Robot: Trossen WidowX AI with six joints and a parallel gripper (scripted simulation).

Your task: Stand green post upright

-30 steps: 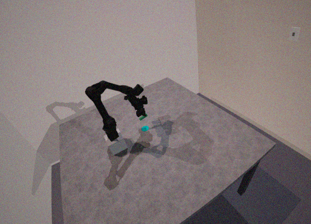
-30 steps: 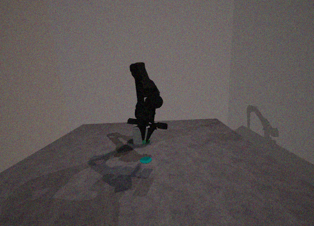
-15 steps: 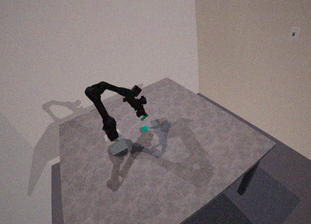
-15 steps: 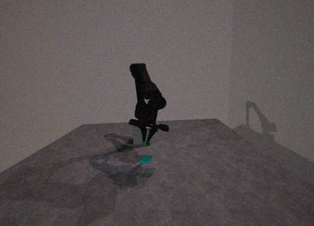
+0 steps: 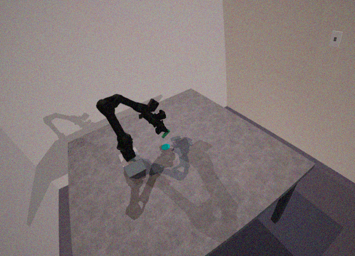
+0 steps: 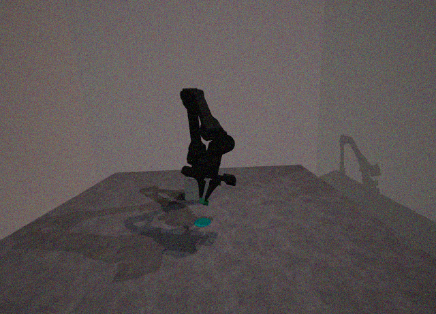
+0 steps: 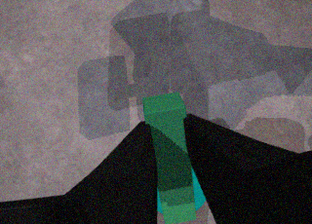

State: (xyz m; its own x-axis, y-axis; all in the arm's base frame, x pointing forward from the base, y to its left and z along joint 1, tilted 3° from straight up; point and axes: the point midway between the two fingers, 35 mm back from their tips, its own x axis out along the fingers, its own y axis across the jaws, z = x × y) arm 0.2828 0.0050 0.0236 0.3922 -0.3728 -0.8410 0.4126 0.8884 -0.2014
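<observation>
My gripper tip is 50 mm past the cyan circle and 110 mm above it. From my gripper tip the other things lie so: green post 20 mm behind, 10 mm to the left, 10 mm below.
</observation>
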